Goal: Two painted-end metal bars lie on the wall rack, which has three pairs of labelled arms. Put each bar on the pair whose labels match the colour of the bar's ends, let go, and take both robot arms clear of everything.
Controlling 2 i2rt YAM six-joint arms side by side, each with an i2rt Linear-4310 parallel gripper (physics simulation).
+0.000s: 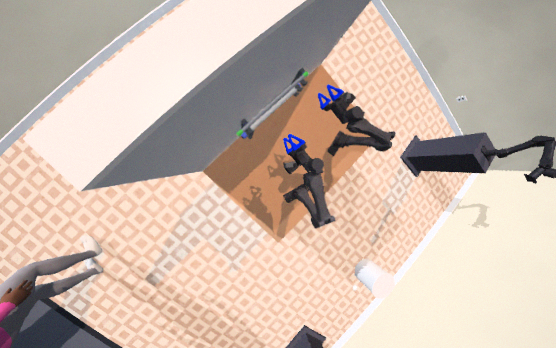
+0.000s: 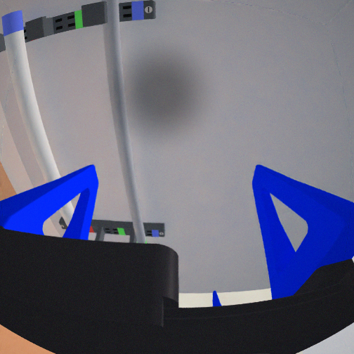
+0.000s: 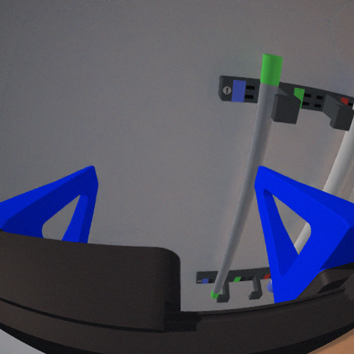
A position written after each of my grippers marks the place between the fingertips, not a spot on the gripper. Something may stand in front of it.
I see my left gripper [image 2: 174, 173], my right gripper [image 3: 176, 174], a green-ended bar [image 3: 271, 65] and a grey wall [image 1: 205, 125].
The grey wall is seen too in image 2 [image 2: 208, 97] and in image 3 [image 3: 136, 96].
